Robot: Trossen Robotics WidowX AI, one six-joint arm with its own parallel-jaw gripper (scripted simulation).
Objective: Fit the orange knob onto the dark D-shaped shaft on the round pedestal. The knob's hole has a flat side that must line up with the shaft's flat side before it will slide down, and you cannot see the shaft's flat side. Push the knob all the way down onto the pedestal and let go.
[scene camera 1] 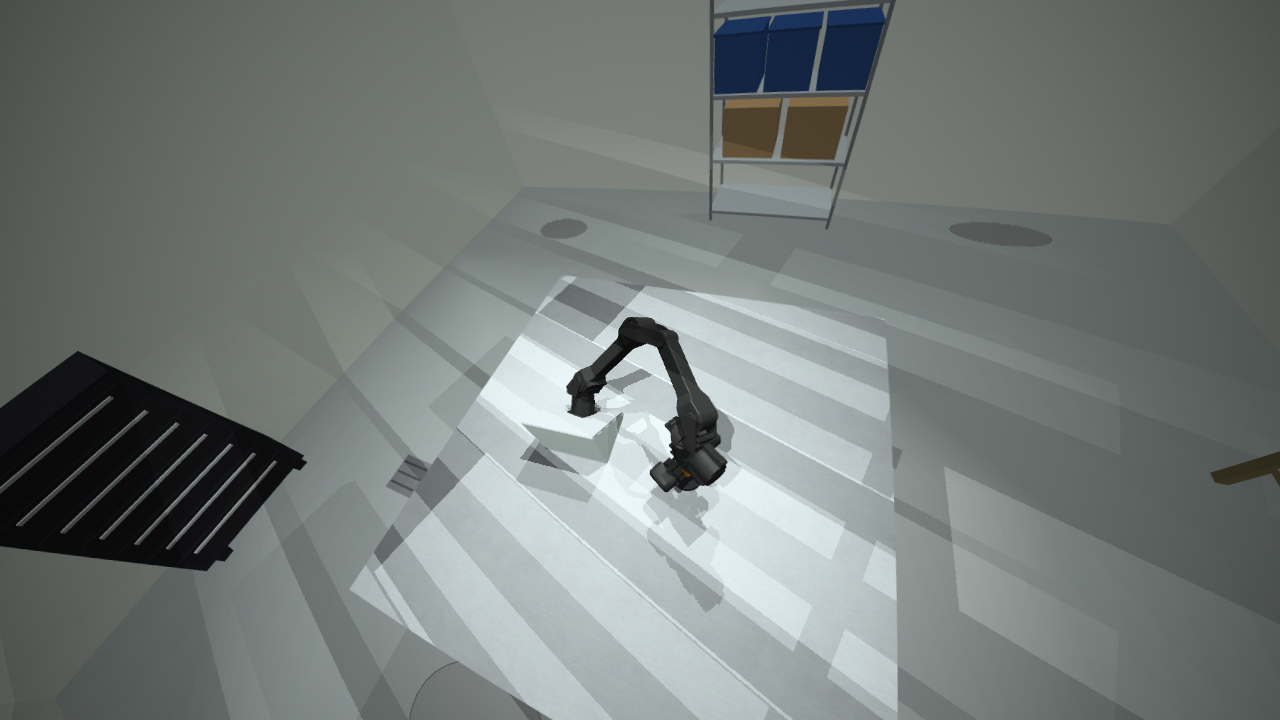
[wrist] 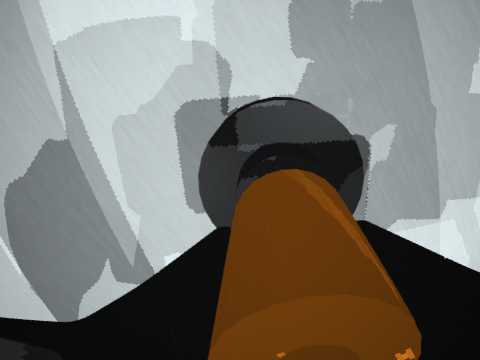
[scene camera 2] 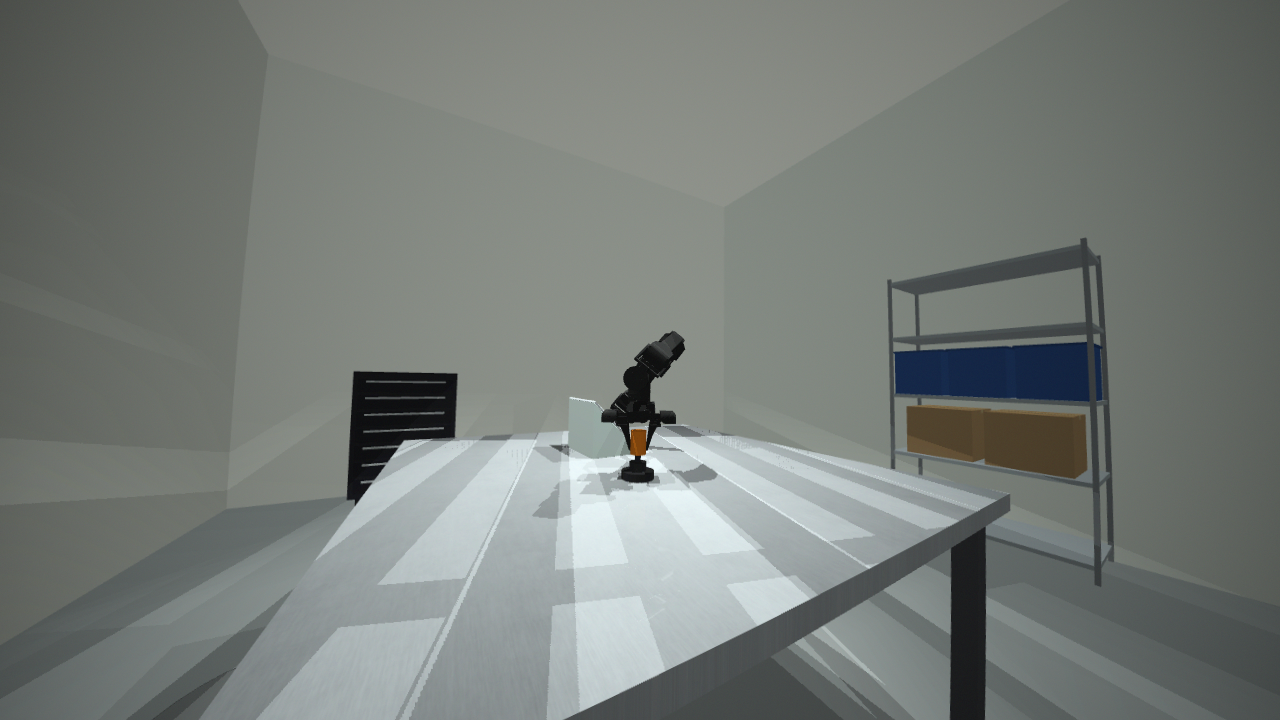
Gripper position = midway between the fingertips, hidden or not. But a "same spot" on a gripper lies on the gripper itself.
gripper: scene camera 1; wrist 291, 236; scene camera 2
same spot on gripper: (scene camera 1: 678, 472) = (scene camera 2: 622, 416)
